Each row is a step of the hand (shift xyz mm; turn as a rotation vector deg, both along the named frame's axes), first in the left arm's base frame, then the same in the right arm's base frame.
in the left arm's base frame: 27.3 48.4 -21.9 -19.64 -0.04 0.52
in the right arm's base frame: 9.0 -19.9 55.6 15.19 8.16 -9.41
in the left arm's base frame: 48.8 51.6 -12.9 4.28 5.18 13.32
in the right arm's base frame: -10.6 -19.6 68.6 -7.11 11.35 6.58
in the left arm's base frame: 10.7 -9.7 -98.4 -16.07 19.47 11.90
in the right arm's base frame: 31.4 -94.3 -3.3 15.63 21.11 9.43
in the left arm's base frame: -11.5 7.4 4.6 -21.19 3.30 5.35
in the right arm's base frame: 10.1 10.2 1.0 15.68 13.80 -7.22
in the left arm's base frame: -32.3 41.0 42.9 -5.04 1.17 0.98
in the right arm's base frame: 23.7 59.8 20.6 4.02 3.10 -1.38
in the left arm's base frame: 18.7 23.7 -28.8 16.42 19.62 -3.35
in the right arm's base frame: 8.3 -28.0 29.8 -3.04 -5.24 25.08
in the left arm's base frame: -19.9 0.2 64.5 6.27 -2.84 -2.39
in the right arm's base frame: -13.1 65.6 -9.4 -5.07 -5.20 0.50
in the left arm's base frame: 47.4 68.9 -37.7 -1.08 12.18 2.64
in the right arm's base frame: 9.0 -37.6 83.2 4.87 5.39 10.19
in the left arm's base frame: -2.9 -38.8 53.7 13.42 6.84 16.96
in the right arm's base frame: -38.3 40.9 -35.5 -15.21 11.37 12.40
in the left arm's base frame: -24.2 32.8 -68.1 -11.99 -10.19 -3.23
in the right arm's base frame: 63.4 -44.4 17.3 6.52 -0.37 -14.67
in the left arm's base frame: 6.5 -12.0 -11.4 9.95 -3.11 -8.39
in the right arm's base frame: -5.1 -15.3 -7.4 -5.40 -12.07 2.02
